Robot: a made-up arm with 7 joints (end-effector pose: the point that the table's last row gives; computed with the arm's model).
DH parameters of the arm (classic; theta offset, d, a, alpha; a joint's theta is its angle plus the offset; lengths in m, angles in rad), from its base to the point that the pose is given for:
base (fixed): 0 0 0 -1.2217
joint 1: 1.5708 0 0 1.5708
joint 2: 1.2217 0 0 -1.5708
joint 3: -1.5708 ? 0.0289 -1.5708
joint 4: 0 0 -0.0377 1.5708
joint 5: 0 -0.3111 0 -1.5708
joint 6: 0 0 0 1.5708
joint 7: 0 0 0 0
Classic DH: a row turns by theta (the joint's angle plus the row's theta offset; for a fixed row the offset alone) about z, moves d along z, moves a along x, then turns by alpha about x.
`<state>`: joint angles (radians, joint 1 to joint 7).
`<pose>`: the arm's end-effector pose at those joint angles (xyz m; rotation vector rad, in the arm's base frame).
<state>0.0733 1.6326 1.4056 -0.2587 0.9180 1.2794 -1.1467</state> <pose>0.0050 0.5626 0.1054 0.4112 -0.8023 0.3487</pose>
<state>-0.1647 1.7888 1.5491 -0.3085 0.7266 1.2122 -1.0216</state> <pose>-0.0002 0.5330 0.2078 0.5668 -1.0974 0.4254</pose>
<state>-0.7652 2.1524 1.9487 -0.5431 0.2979 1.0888 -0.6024</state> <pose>-0.2272 0.4129 0.3128 0.6414 -2.1200 0.9398</pose>
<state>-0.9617 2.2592 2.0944 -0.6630 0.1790 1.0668 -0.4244</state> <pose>-0.3258 0.3764 0.2552 0.4632 -2.5324 1.1928</pose>
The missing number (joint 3, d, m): -0.2575
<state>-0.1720 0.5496 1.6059 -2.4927 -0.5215 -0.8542 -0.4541</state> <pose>-0.0115 0.2280 0.0996 -2.4343 0.7346 0.5523</pose>
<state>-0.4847 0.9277 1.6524 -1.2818 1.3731 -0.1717 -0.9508</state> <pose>0.0460 0.4933 0.0278 1.1052 -2.4371 1.6257</pose>
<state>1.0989 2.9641 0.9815 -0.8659 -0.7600 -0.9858 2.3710</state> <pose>0.5265 0.0269 0.1354 0.1989 -0.5178 -0.9803</pose>
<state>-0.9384 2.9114 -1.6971 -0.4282 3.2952 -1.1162 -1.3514</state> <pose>-0.3304 0.3065 0.3487 -2.3058 0.3805 -1.2343</pose>
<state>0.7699 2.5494 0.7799 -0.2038 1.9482 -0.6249 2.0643</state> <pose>0.2833 0.3307 0.3716 -1.7746 -2.4251 0.4072</pose>
